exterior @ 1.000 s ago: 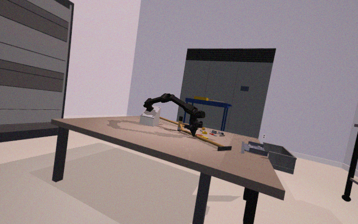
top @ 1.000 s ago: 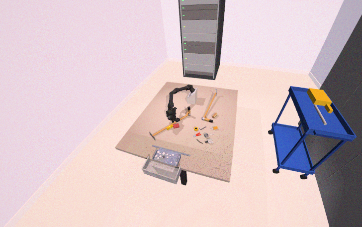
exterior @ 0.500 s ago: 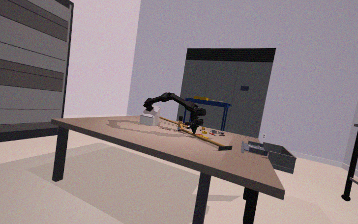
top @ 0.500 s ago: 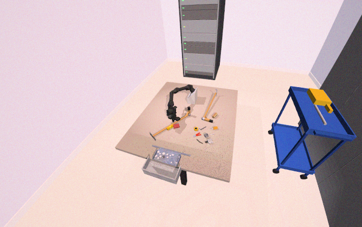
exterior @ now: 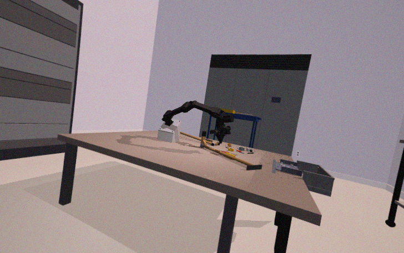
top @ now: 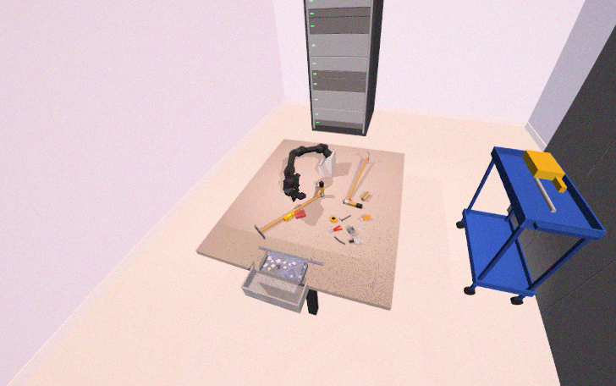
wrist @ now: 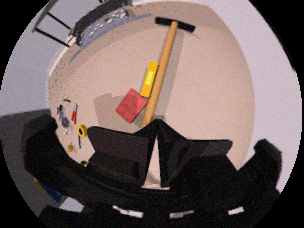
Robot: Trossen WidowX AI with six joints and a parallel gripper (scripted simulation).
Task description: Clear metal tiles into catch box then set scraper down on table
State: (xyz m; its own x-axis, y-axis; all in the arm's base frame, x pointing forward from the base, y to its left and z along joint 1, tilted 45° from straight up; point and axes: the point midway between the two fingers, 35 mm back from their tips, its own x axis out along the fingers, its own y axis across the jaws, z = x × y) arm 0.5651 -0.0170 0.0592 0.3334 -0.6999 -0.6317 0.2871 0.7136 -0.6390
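The long scraper lies 3 cm below my gripper tip, 3 cm ahead of it and 1 cm to the left of it. The rest, counted from my gripper tip: yellow tape roll (31 cm to the left, 8 cm below, 2 cm behind); yellow block (9 cm ahead, 7 cm below, 1 cm to the left); red block (8 cm below, 6 cm to the left, 3 cm ahead).
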